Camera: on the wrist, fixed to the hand. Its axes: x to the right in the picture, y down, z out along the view.
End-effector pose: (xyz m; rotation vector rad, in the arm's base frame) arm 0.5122 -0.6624 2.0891 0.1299 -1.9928 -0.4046
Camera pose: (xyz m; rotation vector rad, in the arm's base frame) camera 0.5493 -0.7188 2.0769 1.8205 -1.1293 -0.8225
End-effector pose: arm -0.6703 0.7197 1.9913 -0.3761 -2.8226 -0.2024
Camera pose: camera -0.6634 0.6584 2.0213 1.6480 -1.9827 -0.0414
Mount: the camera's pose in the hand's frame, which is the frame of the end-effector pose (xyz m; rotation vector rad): -0.0118 -0.0537 -0.0410 0.3603 0.4740 -1.5241
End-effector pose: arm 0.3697 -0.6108 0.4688 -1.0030 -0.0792 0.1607
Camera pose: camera 0.3691 -0.6753 0.4922 -0.3921 -0.3415 -1.3990
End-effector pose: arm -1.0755 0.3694 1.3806 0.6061 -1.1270 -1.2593
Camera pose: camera -1.0604 0.3580 1.3147 2.1404 -0.3294 -1.9463
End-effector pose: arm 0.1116 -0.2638 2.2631 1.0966 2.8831 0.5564
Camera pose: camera 0.0807 -0.3219 2.2825 1.2311 -2.6067 -0.1310
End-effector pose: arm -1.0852 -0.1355 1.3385 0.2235 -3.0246 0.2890
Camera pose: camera -1.0620 -0.1781 1.3870 1.8946 -1.6043 0.5519
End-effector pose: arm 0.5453 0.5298 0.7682 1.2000 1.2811 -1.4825
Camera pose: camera 0.5018 0.5782 0.7898 -0.4508 -1.7578 1.7531
